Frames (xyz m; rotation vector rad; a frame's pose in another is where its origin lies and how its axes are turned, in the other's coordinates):
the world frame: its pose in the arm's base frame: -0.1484 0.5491 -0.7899 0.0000 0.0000 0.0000
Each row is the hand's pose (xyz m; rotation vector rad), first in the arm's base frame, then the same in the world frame.
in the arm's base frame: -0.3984 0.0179 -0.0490 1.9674 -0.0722 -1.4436
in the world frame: -0.2500 -0.5312 0.7409 1.9674 -0.0722 -1.4436
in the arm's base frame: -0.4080 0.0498 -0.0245 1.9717 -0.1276 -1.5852
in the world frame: -0.2596 -0.4993 0.7654 1.9717 -0.1276 -1.5852
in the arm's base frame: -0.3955 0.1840 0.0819 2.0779 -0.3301 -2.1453
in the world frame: -0.2471 -0.3651 0.8718 2.0779 -0.3301 -2.1453
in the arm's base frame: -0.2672 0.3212 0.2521 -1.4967 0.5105 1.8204
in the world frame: -0.1188 -0.2279 1.0420 -1.4967 0.5105 1.8204
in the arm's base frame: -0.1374 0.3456 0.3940 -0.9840 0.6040 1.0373
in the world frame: 0.0110 -0.2035 1.1839 -0.9840 0.6040 1.0373
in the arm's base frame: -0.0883 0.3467 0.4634 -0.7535 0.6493 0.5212
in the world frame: 0.0601 -0.2024 1.2533 -0.7535 0.6493 0.5212
